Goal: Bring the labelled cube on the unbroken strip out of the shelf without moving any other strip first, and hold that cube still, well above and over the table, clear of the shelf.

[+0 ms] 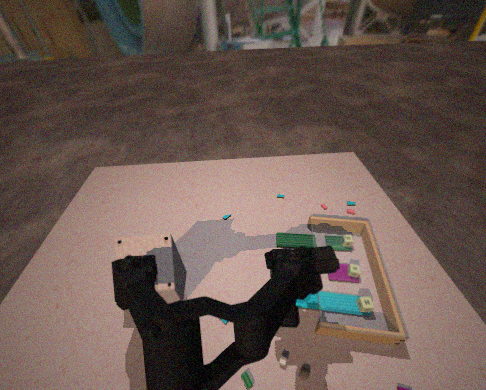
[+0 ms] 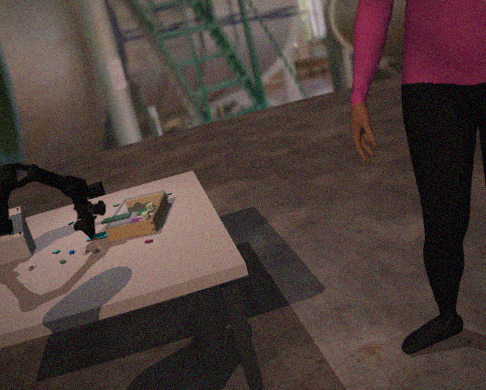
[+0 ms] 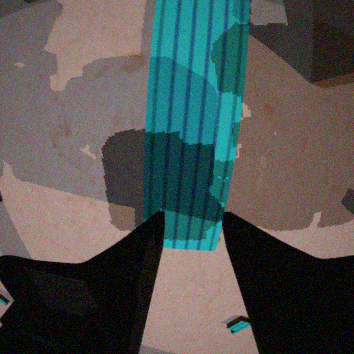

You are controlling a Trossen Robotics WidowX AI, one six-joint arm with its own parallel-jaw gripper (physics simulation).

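A ribbed cyan strip point(image 1: 340, 302) point(image 2: 98, 236) point(image 3: 192, 110) runs without a visible gap from inside the wood-rimmed shelf point(image 1: 383, 280) point(image 2: 131, 230) out past its front. A pale cube point(image 1: 366, 303) with a dark letter sits on its inner end. A green strip shows as an outer piece point(image 1: 295, 240) and an inner piece point(image 1: 336, 243) with a gap between, and a pale cube point(image 1: 347, 241) on the inner piece. A short purple strip point(image 1: 344, 273) bears another lettered cube point(image 1: 354, 271). My gripper point(image 2: 92, 237) point(image 3: 193, 218) is partly open, fingertips beside the cyan strip's outer end, gripping nothing.
A pale block point(image 1: 177, 275) stands beside the arm base. Small loose pieces lie about: teal point(image 1: 280, 196) point(image 3: 238, 326), pink point(image 1: 324, 206), green point(image 1: 247, 378) and a dark cylinder point(image 1: 304, 370). The shelf's side walls flank the strips. A person point(image 2: 442, 150) stands beyond the table.
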